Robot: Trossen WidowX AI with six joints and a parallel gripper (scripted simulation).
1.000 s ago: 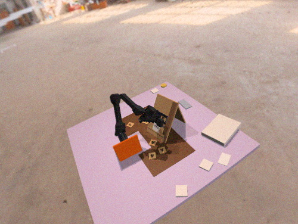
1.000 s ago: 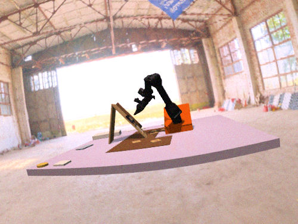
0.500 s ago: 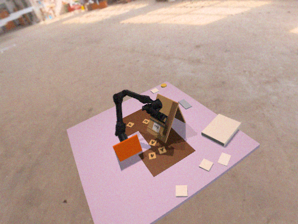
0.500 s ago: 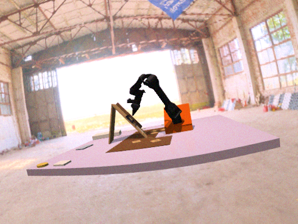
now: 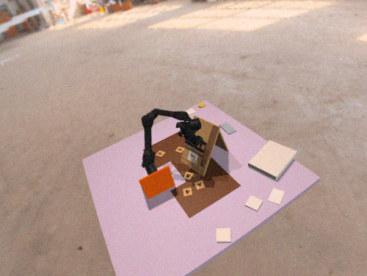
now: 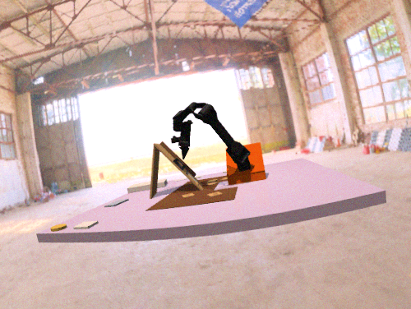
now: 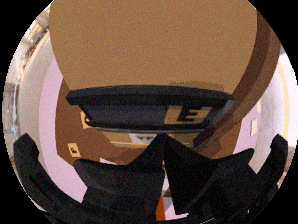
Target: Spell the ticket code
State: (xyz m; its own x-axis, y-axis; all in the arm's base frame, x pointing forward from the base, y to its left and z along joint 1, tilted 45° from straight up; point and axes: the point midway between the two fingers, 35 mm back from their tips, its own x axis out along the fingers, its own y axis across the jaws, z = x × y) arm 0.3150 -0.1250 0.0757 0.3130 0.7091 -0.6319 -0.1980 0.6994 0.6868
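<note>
The white ticket is 30 mm behind my gripper tip and 100 mm below it. The rest, counted from my gripper tip: cream slab 390 mm ahead, 340 mm to the right, 160 mm below; then brown mat 130 mm behind, 20 mm to the left, 170 mm below; then grey plate 400 mm ahead, 150 mm to the left, 170 mm below.
</note>
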